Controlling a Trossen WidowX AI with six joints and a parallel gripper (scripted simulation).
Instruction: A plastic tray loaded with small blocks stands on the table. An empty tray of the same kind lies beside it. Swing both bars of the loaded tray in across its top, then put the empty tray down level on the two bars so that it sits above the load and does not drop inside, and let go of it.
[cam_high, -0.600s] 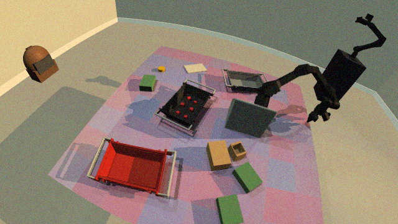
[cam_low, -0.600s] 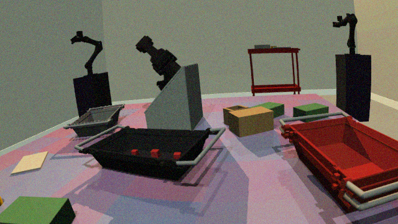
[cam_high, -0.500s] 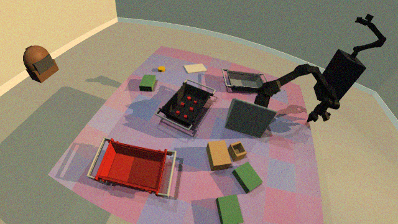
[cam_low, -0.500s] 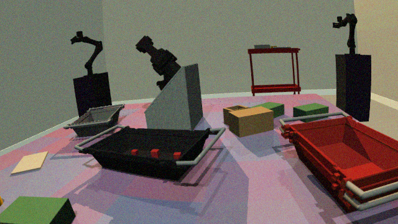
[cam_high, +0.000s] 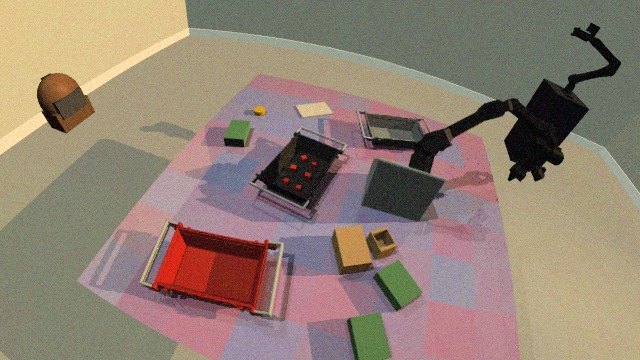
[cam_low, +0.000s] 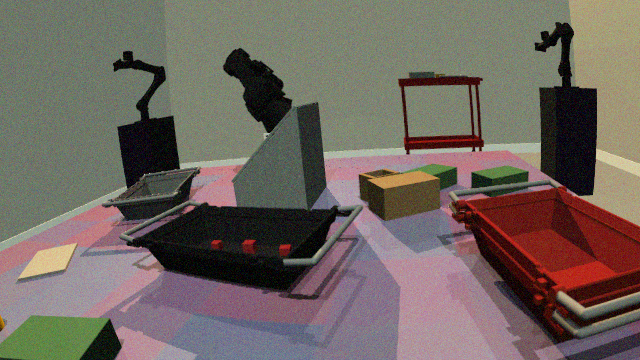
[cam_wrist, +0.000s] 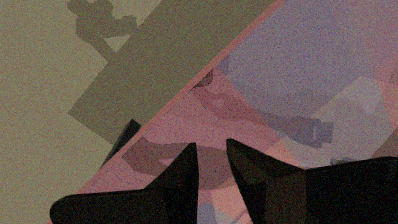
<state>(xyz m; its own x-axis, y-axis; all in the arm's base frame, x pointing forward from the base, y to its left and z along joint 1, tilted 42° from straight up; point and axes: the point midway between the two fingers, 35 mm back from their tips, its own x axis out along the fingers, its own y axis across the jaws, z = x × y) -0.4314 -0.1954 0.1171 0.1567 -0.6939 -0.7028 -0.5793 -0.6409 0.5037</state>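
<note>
Now: the cream tile 89 cm ahead of my gripper tip, 16 cm to the right of it and 11 cm below it. The rest, counted from my gripper tip: grey tray 51 cm ahead, 14 cm to the right, 6 cm below.
</note>
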